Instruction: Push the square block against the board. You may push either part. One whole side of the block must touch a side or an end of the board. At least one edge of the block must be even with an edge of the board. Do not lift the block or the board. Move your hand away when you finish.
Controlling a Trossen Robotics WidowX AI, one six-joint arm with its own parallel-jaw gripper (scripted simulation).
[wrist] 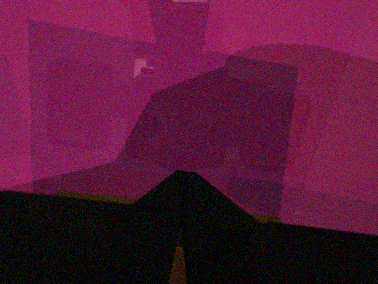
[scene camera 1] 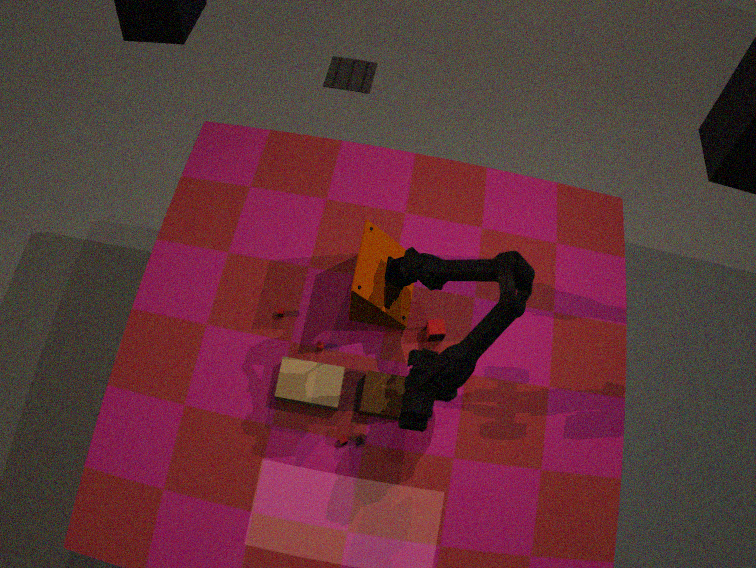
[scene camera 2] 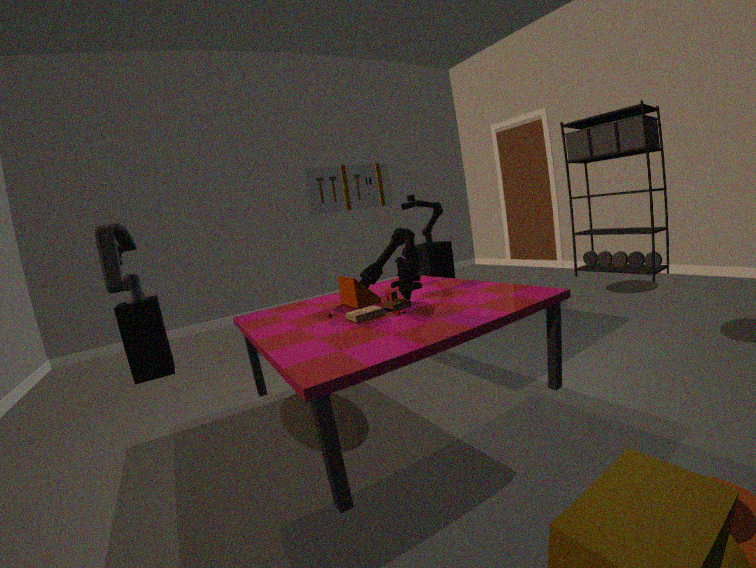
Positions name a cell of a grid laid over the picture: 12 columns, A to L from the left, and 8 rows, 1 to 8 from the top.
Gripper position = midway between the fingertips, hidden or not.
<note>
The gripper (wrist: F6) is shut, holding nothing. Also in view: a pale tan board (scene camera 1: E6) and a brown square block (scene camera 1: G6).
The wrist view misses the pale tan board: it is out of frame.
</note>
